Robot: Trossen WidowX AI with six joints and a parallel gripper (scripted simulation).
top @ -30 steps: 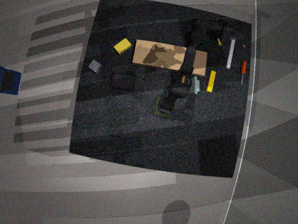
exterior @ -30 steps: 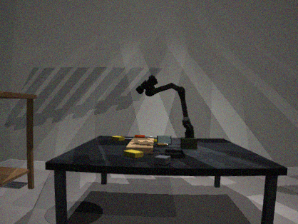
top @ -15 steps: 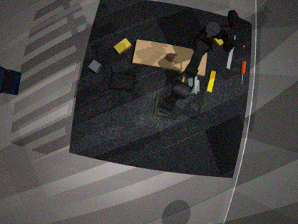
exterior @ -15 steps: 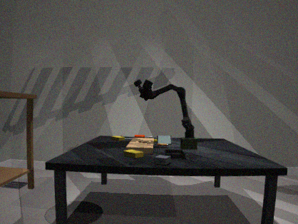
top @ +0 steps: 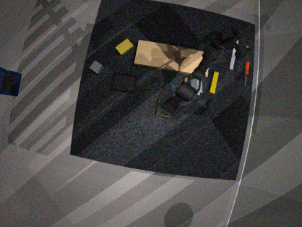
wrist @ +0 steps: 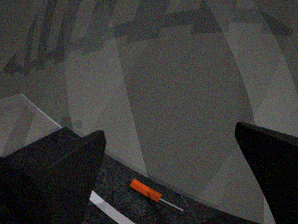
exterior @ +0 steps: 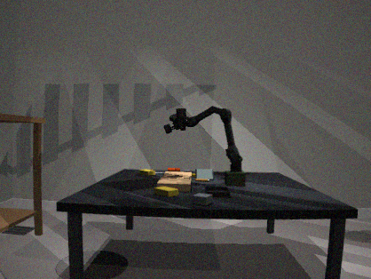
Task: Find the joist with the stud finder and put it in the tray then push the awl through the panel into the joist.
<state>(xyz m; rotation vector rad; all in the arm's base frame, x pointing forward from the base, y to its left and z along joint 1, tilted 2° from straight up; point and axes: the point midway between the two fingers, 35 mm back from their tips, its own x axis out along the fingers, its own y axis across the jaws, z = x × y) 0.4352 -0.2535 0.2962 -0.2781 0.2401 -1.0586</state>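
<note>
The dark grey stud finder lies 34 cm below my gripper tip, 22 cm behind it and 11 cm to the left of it. Also, from my gripper tip: white bar 36 cm below, 14 cm ahead, 10 cm to the right; yellow bar 35 cm below, 16 cm behind; awl 35 cm below, 27 cm behind, 21 cm to the left.
</note>
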